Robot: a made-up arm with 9 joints.
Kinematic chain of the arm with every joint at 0, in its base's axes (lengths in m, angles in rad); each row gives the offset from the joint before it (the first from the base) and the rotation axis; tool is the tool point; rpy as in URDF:
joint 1: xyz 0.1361 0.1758 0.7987 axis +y
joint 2: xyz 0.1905 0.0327 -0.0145 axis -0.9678 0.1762 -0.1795
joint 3: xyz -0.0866 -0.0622 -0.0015 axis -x
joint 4: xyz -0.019 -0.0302 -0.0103 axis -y
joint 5: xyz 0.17 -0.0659 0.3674 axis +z
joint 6: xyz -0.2 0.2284 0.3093 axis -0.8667 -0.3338 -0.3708
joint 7: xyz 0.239 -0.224 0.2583 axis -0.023 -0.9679 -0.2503
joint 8: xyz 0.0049 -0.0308 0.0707 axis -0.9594 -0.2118 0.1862
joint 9: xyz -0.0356 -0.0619 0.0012 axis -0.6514 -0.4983 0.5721
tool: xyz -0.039 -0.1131 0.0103 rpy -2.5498 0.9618 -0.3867
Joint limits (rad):
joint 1: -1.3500..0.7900
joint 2: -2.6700..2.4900
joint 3: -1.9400..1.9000
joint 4: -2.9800..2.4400
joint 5: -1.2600..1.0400
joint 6: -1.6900..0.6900
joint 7: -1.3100..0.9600
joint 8: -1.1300..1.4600
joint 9: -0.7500..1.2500
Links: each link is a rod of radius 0.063 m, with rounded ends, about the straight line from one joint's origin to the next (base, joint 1, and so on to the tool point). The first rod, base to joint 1, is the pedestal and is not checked.
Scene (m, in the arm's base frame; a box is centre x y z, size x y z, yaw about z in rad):
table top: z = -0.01
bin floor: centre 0.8 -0.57 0 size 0.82 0.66 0.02 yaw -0.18
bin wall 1: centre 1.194 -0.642 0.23 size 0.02 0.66 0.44 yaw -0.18
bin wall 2: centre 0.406 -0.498 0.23 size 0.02 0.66 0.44 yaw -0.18
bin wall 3: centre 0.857 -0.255 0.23 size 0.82 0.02 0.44 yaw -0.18
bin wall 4: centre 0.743 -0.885 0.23 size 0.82 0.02 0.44 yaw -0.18
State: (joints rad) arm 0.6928 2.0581 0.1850 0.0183 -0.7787 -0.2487 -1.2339 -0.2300 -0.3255
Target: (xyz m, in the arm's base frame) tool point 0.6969 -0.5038 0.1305
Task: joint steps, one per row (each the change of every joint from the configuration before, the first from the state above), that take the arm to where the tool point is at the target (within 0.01 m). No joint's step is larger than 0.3 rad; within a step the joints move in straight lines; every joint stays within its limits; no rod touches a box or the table.
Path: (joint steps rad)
1: -0.2539 0.0339 0.0573 -0.1127 -0.0802 0.0893 -0.0125 -0.0954 0.1088
2: -0.2539 0.0339 0.0574 -0.1127 -0.0802 0.0893 -0.0125 -0.0954 0.1089
3: -0.2540 0.0339 0.0573 -0.1127 -0.0803 0.0894 -0.0125 -0.0955 0.1088
4: -0.2539 0.0339 0.0574 -0.1127 -0.0802 0.0893 -0.0125 -0.0954 0.1088
5: -0.2539 0.0339 0.0573 -0.1127 -0.0802 0.0893 -0.0125 -0.0954 0.1089
6: -0.2539 0.0339 0.0574 -0.1128 -0.0802 0.0893 -0.0125 -0.0954 0.1088
7: 0.0882 0.0457 0.2742 -0.0066 0.0222 -0.0925 0.0825 0.0363 -0.1421
8: 0.0882 0.0457 0.2741 -0.0067 0.0222 -0.0925 0.0825 0.0364 -0.1420
9: 0.0883 0.0457 0.2742 -0.0067 0.0222 -0.0925 0.0824 0.0364 -0.1421
10: 0.0882 0.0457 0.2742 -0.0067 0.0222 -0.0925 0.0825 0.0363 -0.1421
11: 0.0882 0.0457 0.2742 -0.0067 0.0223 -0.0925 0.0825 0.0364 -0.1420
12: 0.2361 0.0000 -0.2379 0.0675 0.1138 0.2501 -0.1095 0.1033 -0.0208
13: 0.2361 0.0000 -0.2380 0.0674 0.1138 0.2501 -0.1094 0.1032 -0.0209

